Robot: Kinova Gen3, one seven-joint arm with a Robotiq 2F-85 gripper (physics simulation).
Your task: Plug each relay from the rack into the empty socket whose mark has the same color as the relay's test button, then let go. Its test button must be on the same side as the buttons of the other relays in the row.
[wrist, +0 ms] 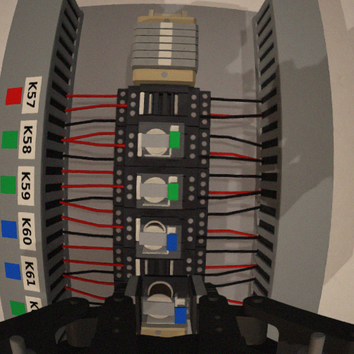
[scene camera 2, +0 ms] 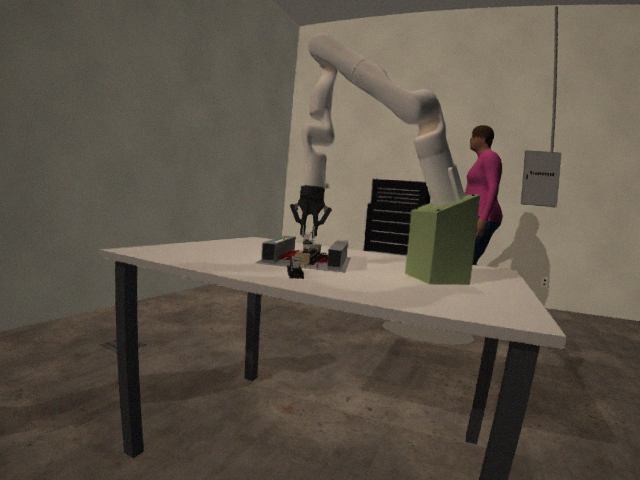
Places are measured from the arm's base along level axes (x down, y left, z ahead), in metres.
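Pixels of known places: gripper, fingertip midpoint: (scene camera 2: 308, 237); arm's base at its link origin: (scene camera 2: 447, 201).
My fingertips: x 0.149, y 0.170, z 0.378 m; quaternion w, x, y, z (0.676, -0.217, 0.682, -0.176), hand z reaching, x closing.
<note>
Ahead of a thing's pixels: the offset from my fingertips to its top centre. Level surfaces: height alone.
My gripper (scene camera 2: 308, 231) (wrist: 165, 290) is shut on a clear relay (wrist: 159, 306) with a blue test button on its right side in the wrist view. It is above the lower part of the socket row, just below K61 in that view. The K61 socket (wrist: 155, 266), blue mark (wrist: 12, 270), and the K57 socket (wrist: 162, 103), red mark (wrist: 13, 96), are empty. Relays sit at K58 (wrist: 156, 141), K59 (wrist: 155, 190) and K60 (wrist: 154, 239), buttons right: green, green, blue. The gripper hides the K62 socket. The small black rack @(dz -0.101, dx +0.060, dy +0.164 m) (scene camera 2: 295, 273) holds a relay @(dz -0.125, dx +0.034, dy +0.185 m) (scene camera 2: 296, 262).
Grey slotted wire ducts (wrist: 37, 165) (wrist: 300, 165) flank the row, with red and black wires between. A terminal block (wrist: 165, 45) is at the row's top end in the wrist view. A green pedestal (scene camera 2: 452, 248) stands on the table @(dx +0.083 m) (scene camera 2: 196, 258). A person (scene camera 2: 484, 180) stands behind.
</note>
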